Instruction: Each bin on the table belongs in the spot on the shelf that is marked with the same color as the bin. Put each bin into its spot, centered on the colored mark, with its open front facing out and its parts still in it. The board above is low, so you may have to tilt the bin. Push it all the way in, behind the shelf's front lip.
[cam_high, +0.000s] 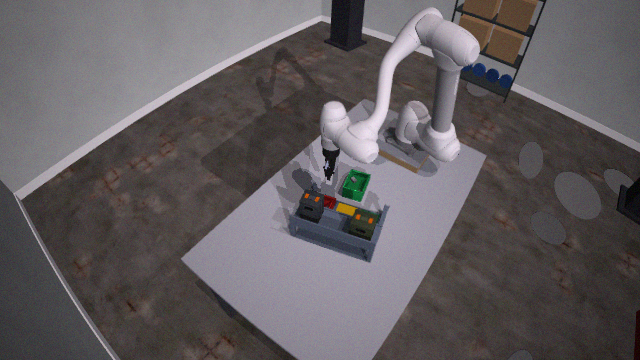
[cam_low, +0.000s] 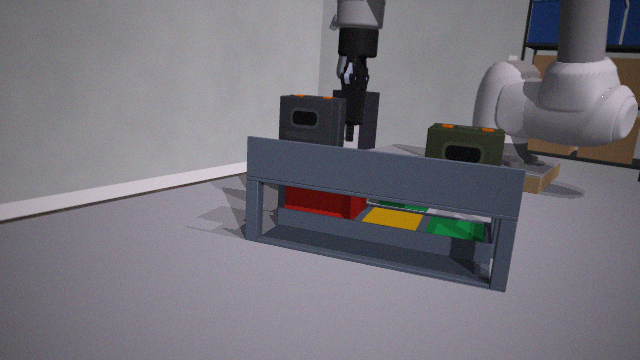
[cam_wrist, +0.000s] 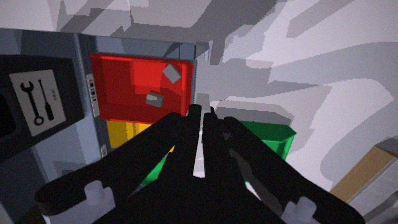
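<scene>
My gripper is now 140 mm past the green bin, 60 mm to the right of it and 90 mm above it. Also, from my hand: olive box (110 mm ahead, 290 mm to the left, 20 mm above); red bin (110 mm ahead, 40 mm to the left, 90 mm below); dark grey box (190 mm ahead, 80 mm to the left, 30 mm above).
</scene>
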